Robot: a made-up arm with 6 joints. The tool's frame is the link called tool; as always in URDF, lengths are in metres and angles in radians. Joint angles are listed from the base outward. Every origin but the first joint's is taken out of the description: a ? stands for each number. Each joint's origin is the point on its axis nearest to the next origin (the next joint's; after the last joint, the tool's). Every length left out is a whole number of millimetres.
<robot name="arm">
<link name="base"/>
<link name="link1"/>
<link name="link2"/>
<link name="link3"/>
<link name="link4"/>
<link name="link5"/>
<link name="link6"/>
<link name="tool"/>
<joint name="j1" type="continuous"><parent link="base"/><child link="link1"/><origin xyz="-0.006 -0.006 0.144" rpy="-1.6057 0.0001 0.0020"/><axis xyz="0 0 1"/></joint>
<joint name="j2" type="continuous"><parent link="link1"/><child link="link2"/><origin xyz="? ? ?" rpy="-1.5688 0.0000 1.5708"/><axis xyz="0 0 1"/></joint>
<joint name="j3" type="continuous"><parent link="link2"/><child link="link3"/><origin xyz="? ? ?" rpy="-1.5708 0.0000 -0.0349"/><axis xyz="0 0 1"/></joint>
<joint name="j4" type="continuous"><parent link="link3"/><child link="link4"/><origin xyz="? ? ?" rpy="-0.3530 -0.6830 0.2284"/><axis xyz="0 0 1"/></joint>
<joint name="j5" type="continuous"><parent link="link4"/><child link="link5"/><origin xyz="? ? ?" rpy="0.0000 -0.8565 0.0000"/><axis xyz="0 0 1"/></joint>
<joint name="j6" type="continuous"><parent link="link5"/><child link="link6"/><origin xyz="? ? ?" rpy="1.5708 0.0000 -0.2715"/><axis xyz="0 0 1"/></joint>
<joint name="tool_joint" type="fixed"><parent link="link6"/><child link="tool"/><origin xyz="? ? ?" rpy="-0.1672 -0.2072 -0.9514"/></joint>
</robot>
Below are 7 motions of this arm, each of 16 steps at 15 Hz.
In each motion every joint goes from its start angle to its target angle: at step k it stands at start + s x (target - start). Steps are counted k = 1, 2, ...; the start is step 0. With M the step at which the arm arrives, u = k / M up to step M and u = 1 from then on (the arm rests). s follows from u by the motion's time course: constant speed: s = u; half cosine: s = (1 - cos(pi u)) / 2; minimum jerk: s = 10 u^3 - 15 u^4 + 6 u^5.
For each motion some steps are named. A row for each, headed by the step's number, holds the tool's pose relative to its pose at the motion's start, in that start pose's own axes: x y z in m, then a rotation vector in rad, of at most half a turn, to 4 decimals.
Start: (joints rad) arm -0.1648 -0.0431 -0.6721 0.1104 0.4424 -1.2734
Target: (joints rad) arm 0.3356 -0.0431 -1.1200 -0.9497 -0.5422 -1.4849
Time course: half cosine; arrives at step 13
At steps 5, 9, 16:
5: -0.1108 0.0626 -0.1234 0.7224 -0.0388 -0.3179
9: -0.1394 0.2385 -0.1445 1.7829 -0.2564 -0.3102
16: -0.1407 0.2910 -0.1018 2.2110 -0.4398 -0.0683

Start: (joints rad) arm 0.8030 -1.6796 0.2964 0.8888 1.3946 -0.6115
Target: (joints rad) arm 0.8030 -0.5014 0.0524 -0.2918 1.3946 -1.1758
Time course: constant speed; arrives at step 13
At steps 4, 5, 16:
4: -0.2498 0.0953 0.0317 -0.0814 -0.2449 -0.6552
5: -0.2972 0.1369 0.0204 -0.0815 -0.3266 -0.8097
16: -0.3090 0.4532 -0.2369 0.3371 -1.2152 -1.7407

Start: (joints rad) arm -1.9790 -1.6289 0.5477 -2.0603 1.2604 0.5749
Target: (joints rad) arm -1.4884 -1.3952 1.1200 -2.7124 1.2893 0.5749
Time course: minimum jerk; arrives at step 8
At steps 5, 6, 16:
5: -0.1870 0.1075 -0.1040 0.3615 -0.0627 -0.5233
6: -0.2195 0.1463 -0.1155 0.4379 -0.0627 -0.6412
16: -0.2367 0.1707 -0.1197 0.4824 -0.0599 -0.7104

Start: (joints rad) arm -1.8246 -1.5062 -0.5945 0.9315 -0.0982 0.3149
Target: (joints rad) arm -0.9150 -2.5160 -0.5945 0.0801 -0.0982 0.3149
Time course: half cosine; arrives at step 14
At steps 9, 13, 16:
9: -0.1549 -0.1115 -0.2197 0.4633 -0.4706 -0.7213
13: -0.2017 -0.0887 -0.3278 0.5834 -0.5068 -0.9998
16: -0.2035 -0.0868 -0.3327 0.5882 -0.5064 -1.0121

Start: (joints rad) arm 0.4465 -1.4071 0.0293 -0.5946 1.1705 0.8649
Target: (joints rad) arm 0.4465 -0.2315 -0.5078 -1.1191 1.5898 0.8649
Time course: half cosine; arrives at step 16
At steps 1, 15, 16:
1: 0.0000 0.0011 0.0041 -0.0125 -0.0054 0.0025
15: -0.1819 0.1616 0.0922 -0.9316 -0.9462 -0.0524
16: -0.1835 0.1619 0.0896 -0.9353 -0.9586 -0.0552

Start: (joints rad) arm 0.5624 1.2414 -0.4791 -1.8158 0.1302 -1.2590
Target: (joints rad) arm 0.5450 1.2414 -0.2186 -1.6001 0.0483 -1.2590
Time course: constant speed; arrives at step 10
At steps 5, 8, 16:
5: -0.0131 0.0115 0.0302 -0.1710 0.0815 -0.0739
8: -0.0196 0.0212 0.0470 -0.2714 0.1339 -0.1211
16: -0.0233 0.0287 0.0575 -0.3374 0.1702 -0.1537

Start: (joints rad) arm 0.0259 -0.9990 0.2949 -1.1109 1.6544 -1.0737
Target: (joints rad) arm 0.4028 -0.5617 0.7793 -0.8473 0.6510 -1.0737
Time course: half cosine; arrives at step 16
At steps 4, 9, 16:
4: 0.0082 0.0235 -0.0494 0.1792 0.0828 0.0659
9: -0.0058 0.1253 -0.1480 0.6909 0.3379 0.2851
16: -0.0572 0.2099 -0.1646 1.0702 0.5648 0.5117

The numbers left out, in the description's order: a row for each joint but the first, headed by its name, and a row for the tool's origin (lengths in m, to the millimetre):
j2: -0.153 -0.076 0.000
j3: 0.035 0.145 0.000
j4: 0.014 -0.008 0.000
j5: 0.073 -0.173 0.000
j6: -0.006 0.115 0.000
tool: -0.222 -0.117 0.000

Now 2 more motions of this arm.
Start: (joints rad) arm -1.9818 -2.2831 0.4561 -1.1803 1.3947 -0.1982
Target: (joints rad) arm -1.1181 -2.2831 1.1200 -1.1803 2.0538 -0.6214
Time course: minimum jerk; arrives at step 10
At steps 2, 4, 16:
2: 0.0073 -0.0066 -0.0174 0.0179 0.0663 0.0171
4: 0.0489 -0.0247 -0.1039 0.0864 0.3295 0.1372
16: 0.1818 0.0797 -0.3893 0.2443 0.6463 0.6835

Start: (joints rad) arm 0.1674 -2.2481 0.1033 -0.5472 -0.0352 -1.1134
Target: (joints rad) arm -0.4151 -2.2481 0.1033 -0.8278 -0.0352 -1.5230
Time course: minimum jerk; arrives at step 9
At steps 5, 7, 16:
5: -0.0895 0.0221 -0.0155 0.0369 -0.3001 -0.0809
7: -0.1301 0.0293 -0.0412 0.0851 -0.4416 -0.1035
16: -0.1387 0.0304 -0.0487 0.0990 -0.4731 -0.1066

